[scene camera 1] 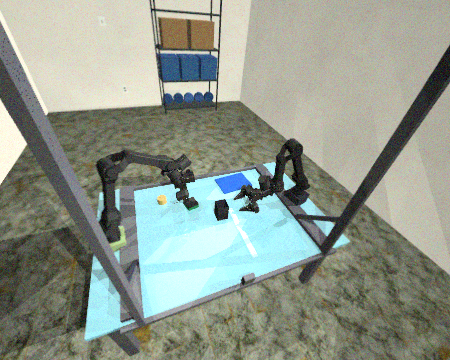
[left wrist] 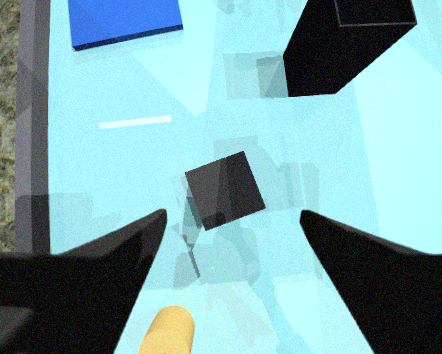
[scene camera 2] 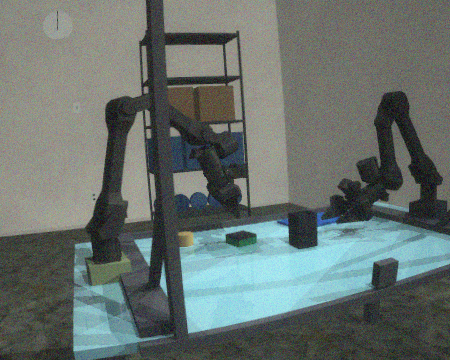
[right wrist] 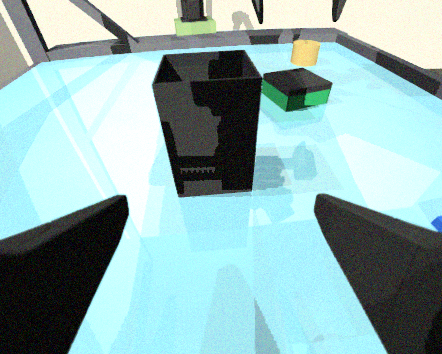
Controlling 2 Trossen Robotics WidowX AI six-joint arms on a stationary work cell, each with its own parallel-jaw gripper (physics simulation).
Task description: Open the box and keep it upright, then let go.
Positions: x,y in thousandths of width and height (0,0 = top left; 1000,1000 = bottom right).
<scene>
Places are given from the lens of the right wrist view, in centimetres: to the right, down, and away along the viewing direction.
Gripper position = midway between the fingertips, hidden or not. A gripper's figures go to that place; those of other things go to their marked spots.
right gripper (right wrist: 506,575): 0, 1, 11
black box (right wrist: 472,292): -1, -4, 13
black box (right wrist: 662,253): 9, -11, 27
</scene>
